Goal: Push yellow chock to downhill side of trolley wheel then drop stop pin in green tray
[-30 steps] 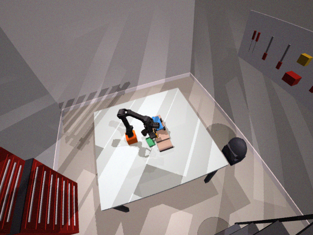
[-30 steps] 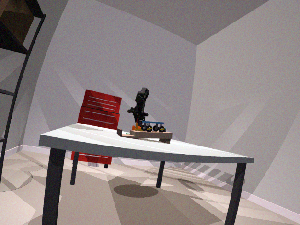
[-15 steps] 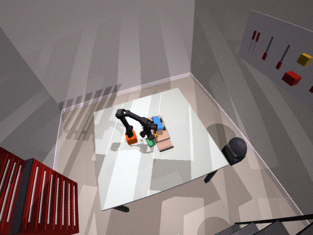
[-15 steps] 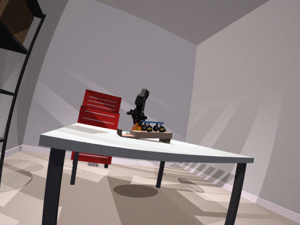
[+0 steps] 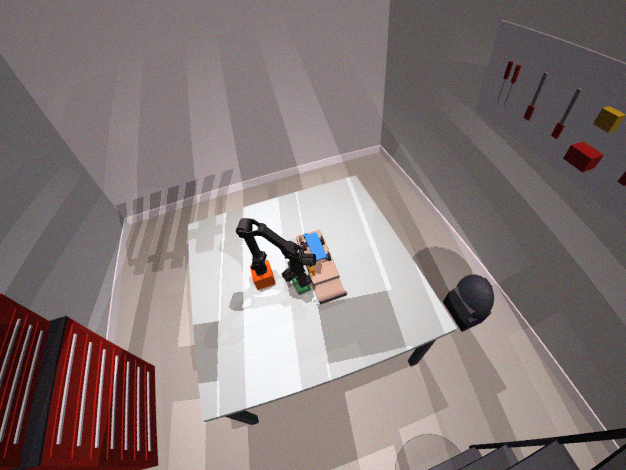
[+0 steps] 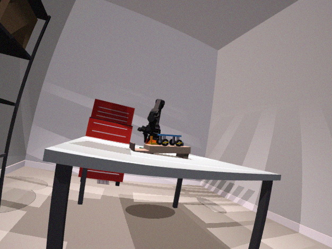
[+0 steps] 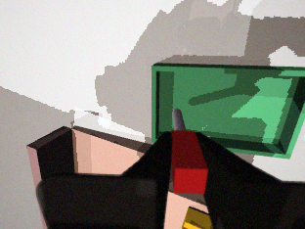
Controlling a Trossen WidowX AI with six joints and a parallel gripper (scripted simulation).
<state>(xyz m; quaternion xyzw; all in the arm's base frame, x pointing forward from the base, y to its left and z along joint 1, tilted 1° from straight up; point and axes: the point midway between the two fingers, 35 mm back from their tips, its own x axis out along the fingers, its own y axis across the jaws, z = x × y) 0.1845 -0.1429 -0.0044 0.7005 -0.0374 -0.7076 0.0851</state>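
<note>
My gripper tip is 3 cm to the right of the green tray and 7 cm above it. Also, from my gripper tip: blue-topped trolley 14 cm ahead, 13 cm to the left, 5 cm above; then tan ramp 14 cm ahead, 13 cm to the left, 1 cm below; then red-headed stop pin right at my gripper tip.
</note>
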